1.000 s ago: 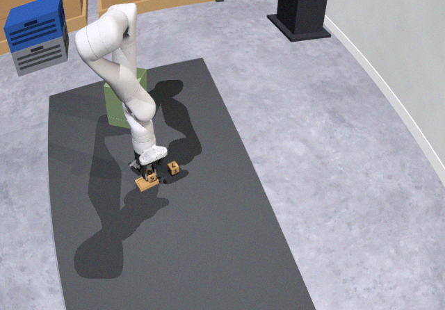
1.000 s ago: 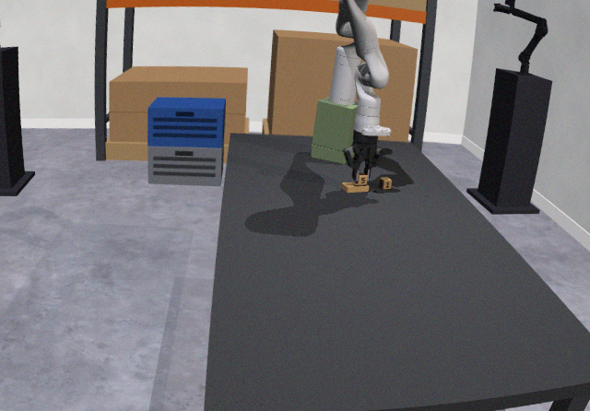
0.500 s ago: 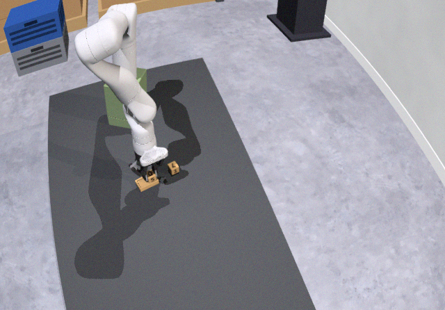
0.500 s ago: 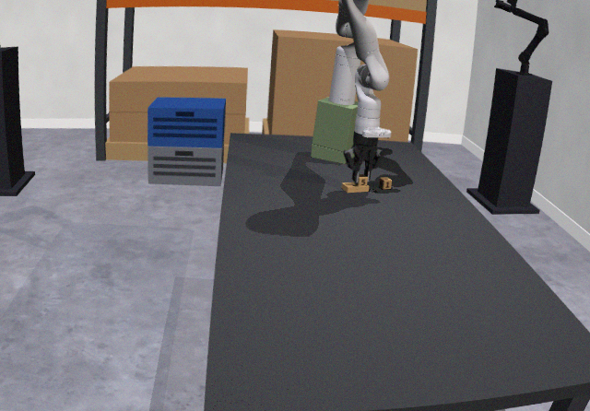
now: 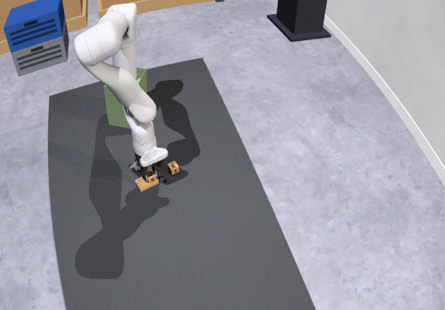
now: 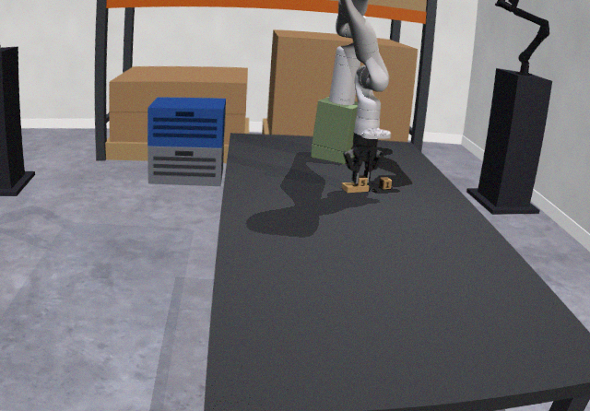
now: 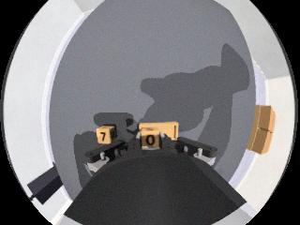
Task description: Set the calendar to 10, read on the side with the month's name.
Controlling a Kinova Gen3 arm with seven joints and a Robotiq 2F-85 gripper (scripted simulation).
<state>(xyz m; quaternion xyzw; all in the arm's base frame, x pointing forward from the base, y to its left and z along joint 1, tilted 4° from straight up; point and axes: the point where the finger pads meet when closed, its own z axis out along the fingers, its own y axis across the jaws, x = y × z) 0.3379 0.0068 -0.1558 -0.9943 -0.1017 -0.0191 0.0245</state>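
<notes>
The wooden calendar tray is 3 cm below my hand and 2 cm to the right of it.
</notes>
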